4 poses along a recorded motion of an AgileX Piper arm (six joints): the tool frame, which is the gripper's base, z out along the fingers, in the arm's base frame.
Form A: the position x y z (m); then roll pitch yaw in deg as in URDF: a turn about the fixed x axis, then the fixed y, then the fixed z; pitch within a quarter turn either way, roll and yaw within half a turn.
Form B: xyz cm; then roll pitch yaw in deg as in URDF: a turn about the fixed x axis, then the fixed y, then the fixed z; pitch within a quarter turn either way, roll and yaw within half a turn. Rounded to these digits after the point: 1 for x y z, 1 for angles.
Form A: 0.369, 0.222, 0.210, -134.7, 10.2, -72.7
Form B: 36.9, 22.2, 21.0, -134.7, 10.2, -72.7
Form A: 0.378, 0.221, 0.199, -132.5, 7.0, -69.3
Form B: 37.8, 22.1, 19.9, -132.5, 7.0, -69.3
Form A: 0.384, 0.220, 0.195, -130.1, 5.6, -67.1
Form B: 38.4, 22.0, 19.5, -130.1, 5.6, -67.1
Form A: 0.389, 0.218, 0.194, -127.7, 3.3, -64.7
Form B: 38.9, 21.8, 19.4, -127.7, 3.3, -64.7
